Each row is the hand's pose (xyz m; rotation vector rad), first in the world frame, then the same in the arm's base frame.
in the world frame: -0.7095 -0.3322 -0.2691 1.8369 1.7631 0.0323
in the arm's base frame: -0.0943 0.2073 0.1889 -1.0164 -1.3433 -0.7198
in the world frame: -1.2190 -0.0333 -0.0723 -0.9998 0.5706 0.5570
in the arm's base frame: -0.1905 -0.3629 0.4198 0.9234 0.3166 1.5468
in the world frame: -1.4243 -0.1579 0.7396 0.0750 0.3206 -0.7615
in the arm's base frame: 0.1925 -0.9938 0.0050 1.3184 1.7148 0.2560
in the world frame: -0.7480 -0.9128 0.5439 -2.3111 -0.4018 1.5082
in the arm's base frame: 0.2467 -0.2033 -0.6565 -0.1466 -1.3167 1.1422
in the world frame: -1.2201 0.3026 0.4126 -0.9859 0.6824 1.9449
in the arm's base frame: 0.2527 -0.7324 0.5424 0.9124 -1.0105 2.2655
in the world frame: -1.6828 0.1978 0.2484 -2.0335 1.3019 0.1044
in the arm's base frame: -0.1944 -0.9608 0.5377 -0.5360 0.4524 1.7728
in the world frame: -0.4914 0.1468 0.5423 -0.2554 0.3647 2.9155
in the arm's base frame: 0.7622 -0.2269 0.3039 -1.0428 1.8997 -1.8789
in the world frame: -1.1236 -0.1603 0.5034 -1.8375 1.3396 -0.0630
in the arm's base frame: 0.2244 -0.6193 0.0752 -0.4285 0.6871 1.7370
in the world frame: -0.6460 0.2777 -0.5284 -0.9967 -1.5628 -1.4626
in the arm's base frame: -0.0295 0.2892 0.8464 0.0068 0.3636 -1.1263
